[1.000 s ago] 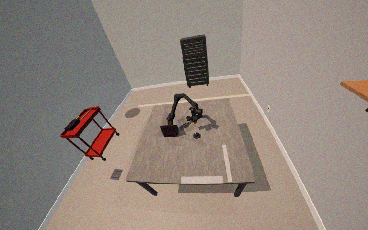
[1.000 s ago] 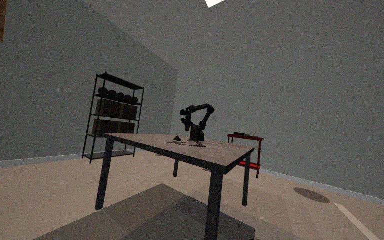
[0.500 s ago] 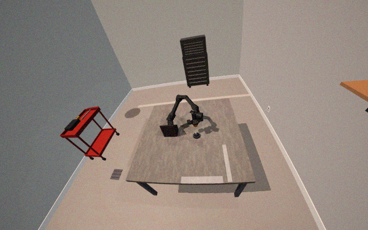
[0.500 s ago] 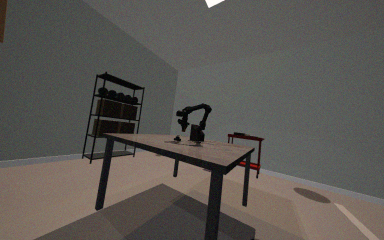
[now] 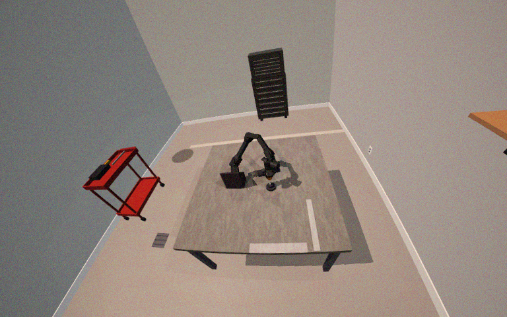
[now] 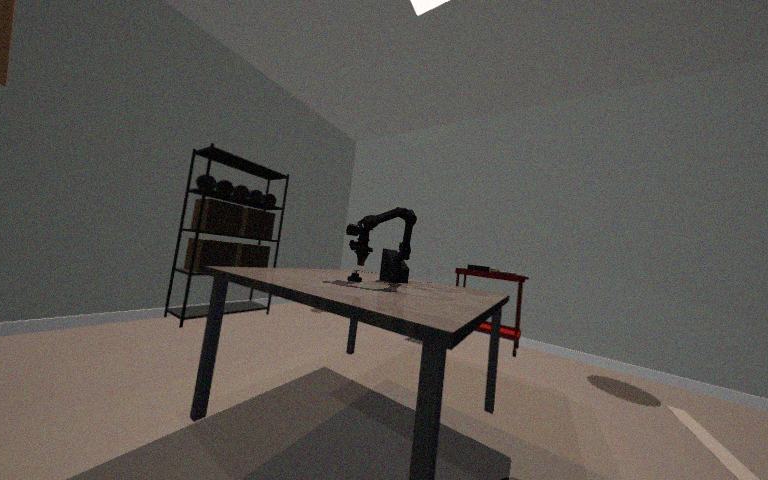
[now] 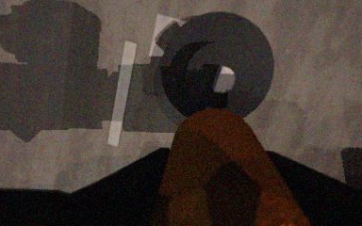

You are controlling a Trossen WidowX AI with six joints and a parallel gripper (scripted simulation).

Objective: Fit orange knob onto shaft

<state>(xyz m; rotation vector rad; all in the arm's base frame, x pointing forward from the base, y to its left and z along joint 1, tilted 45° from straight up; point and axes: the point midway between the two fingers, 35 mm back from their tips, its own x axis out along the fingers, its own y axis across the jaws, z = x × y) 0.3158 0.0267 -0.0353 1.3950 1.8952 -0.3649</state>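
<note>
The dark round pedestal lies 30 mm to the right of my gripper tip and 70 mm below it. Round my gripper tip: orange knob (30 mm above).
</note>
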